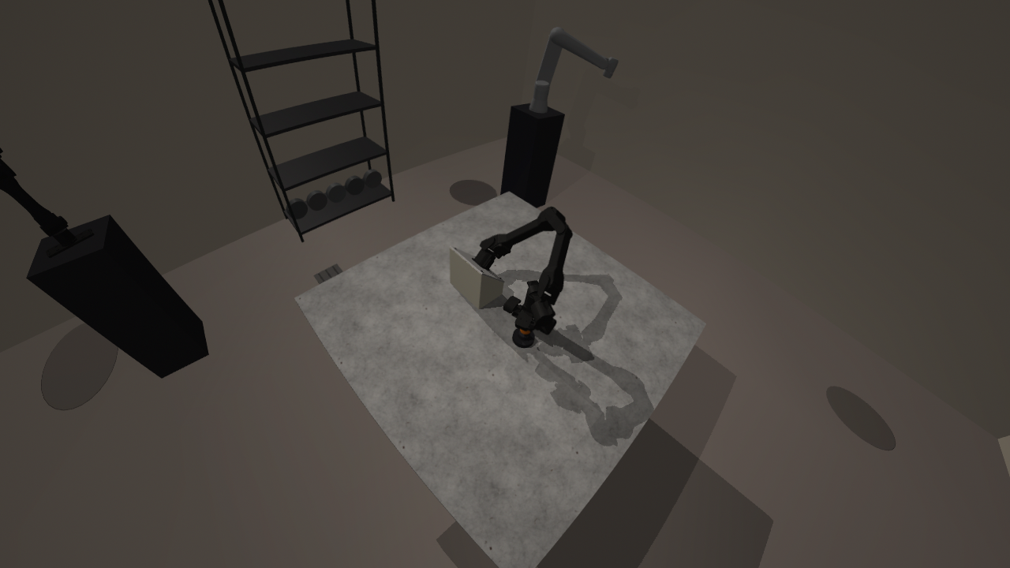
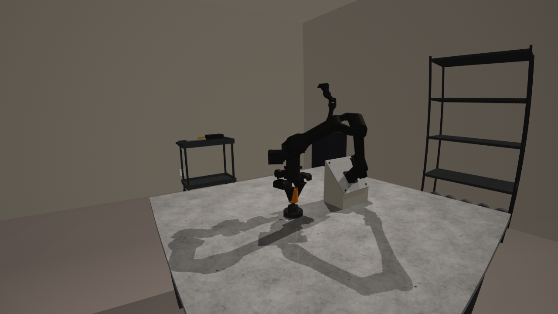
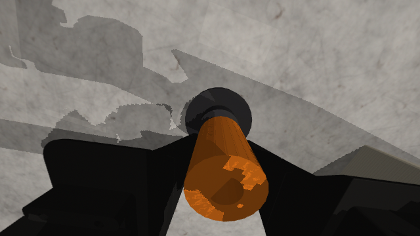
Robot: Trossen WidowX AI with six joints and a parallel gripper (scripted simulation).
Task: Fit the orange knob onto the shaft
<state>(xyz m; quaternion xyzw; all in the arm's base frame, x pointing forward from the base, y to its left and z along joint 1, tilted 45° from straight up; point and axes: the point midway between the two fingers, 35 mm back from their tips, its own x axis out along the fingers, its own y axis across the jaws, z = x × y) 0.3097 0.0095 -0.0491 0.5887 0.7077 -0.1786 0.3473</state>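
Now: gripper tip 2 cm below the orange knob. Also, from my gripper tip: dark round pedestal: 4 cm below.
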